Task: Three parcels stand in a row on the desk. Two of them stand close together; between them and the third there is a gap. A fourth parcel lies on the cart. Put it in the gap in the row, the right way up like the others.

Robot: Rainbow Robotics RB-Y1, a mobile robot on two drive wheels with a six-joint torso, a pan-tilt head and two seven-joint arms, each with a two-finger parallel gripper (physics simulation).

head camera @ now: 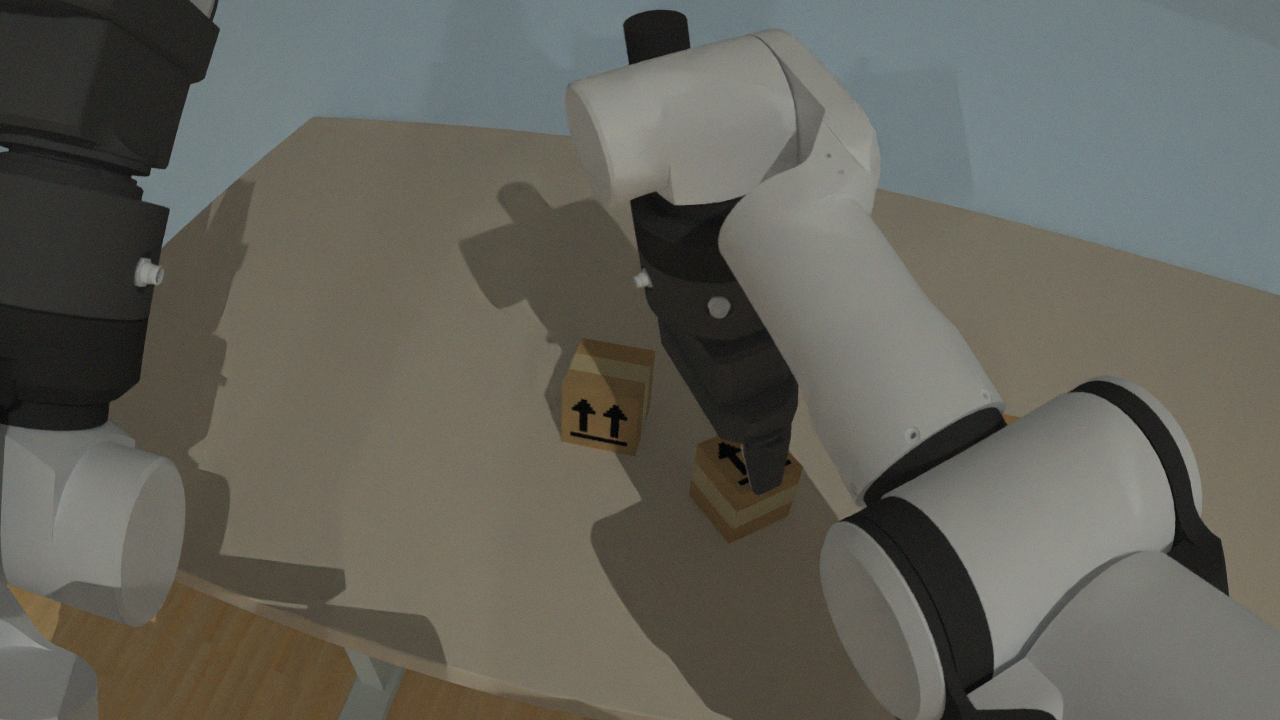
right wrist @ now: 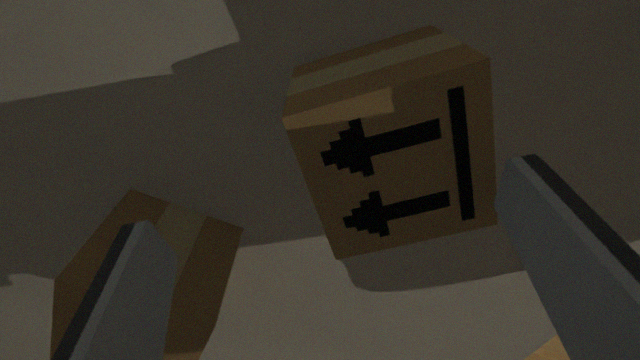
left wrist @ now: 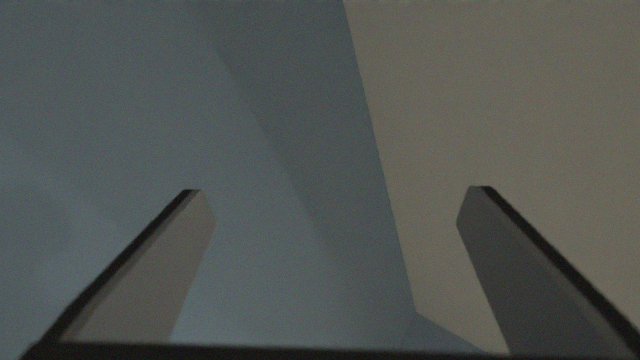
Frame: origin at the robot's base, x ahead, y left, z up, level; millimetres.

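Where they show: left gripper, between the fingertips: (left wrist: 331,205); right gripper, between the fingertips: (head camera: 731,430) (right wrist: 328,211).
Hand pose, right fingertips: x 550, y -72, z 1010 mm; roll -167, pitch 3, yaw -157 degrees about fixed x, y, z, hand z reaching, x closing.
Observation:
Each offset is from my right fingertips to the top centre of the thing. Level surfaces: height alone.
An upright parcel @(dx +62, dy +87, dz -2 mm) (head camera: 602,413) stands on the desk, arrows pointing up. Nearer the front edge, another parcel @(dx -18, dy -13, dz -6 mm) (head camera: 733,512) (right wrist: 400,165) lies on the desk with its arrow face up, turned askew and apart from the upright one. My right gripper (head camera: 762,465) (right wrist: 328,211) is open above the lying parcel; one finger covers part of its top in the head view. In the right wrist view a taped parcel (right wrist: 205,260) shows behind the finger at lower left. The other row parcels are hidden by my right arm, apart from a sliver at its edge. My left gripper (left wrist: 331,205) is open and empty.
The desk @(dz -60 mm) (head camera: 375,402) has its front edge at the bottom of the head view, with wood floor @(dz -1010 mm) (head camera: 241,662) beyond. My right arm covers the desk's right part. My left arm is at the far left. The cart does not show in the head view.

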